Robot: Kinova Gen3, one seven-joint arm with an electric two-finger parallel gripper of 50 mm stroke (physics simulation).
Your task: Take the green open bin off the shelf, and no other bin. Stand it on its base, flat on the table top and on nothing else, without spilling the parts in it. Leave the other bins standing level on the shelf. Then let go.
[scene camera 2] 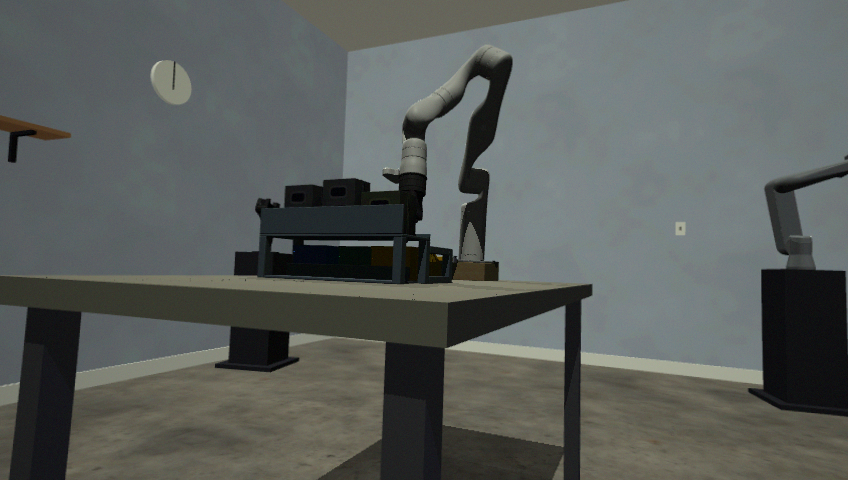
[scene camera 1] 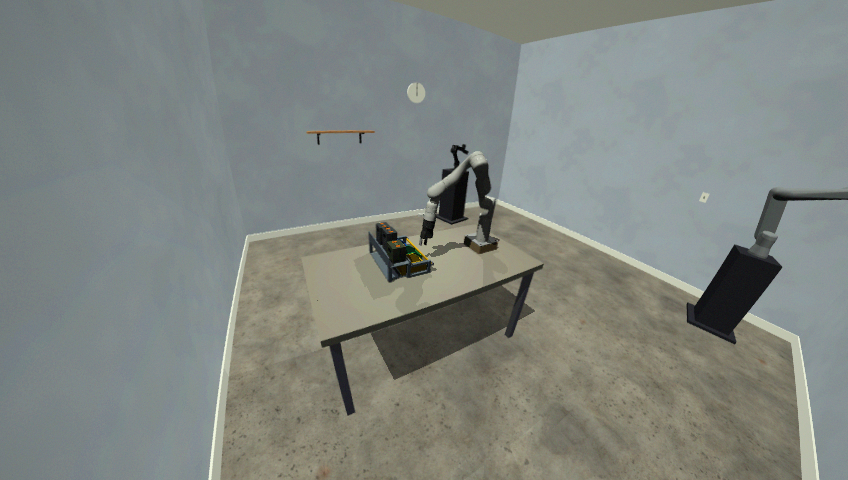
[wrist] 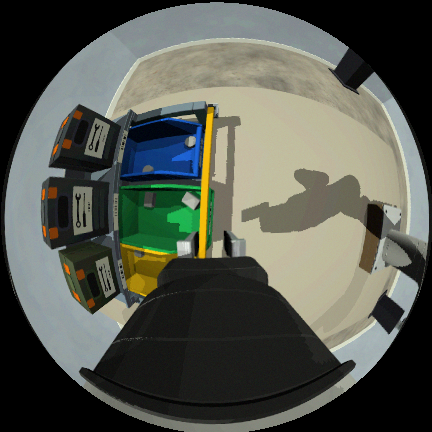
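Seen in the pictures: gripper, between the fingertips: (scene camera 1: 422, 245) (wrist: 210, 239); arm's base, origin of its link: (scene camera 2: 471, 260) (scene camera 1: 481, 239) (wrist: 388, 244).
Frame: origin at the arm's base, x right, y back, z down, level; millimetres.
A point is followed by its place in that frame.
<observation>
The green open bin (wrist: 150, 227) {x 158, y -612, z 61 mm} (scene camera 1: 411, 250) {x 210, y -498, z 28 mm} stands on the shelf's lower level, between the blue bin (wrist: 160, 152) {x 311, y -562, z 62 mm} (scene camera 2: 315, 254) {x 301, y -642, z 12 mm} and the yellow bin (wrist: 142, 276) {x 47, y -669, z 53 mm} (scene camera 2: 389, 256) {x 101, y -686, z 13 mm}. Two grey parts show in it in the wrist view. A yellow bar (wrist: 205, 175) {x 222, y -467, z 6 mm} runs along the shelf's front, across the front end of the green bin. The shelf (scene camera 1: 380, 265) {x 221, y -738, z 65 mm} (scene camera 2: 333, 220) {x 211, y -753, z -60 mm} stands on the table (scene camera 1: 357, 309) {x -46, y -1044, z 71 mm} (scene camera 2: 238, 295) {x 127, y -1218, z 78 mm} (wrist: 285, 130) {x 311, y -291, z 71 mm}. My gripper (wrist: 210, 239) {x 136, y -468, z -35 mm} (scene camera 1: 423, 241) {x 136, y -468, z -35 mm} is open and empty, pointing down above the shelf's front side near the bar. Its fingertips are hidden in scene camera 2.
Three dark boxes (wrist: 75, 212) {x 206, y -638, z -106 mm} (wrist: 85, 137) {x 311, y -611, z -108 mm} (wrist: 92, 277) {x 105, y -660, z -92 mm} with orange marks stand on the shelf's upper level, behind the open bins. My arm's base (scene camera 1: 480, 243) {x -34, y -59, z 3 mm} stands on the table in front of the shelf. Other arms on black pedestals (scene camera 1: 734, 291) (scene camera 1: 453, 196) stand off the table.
</observation>
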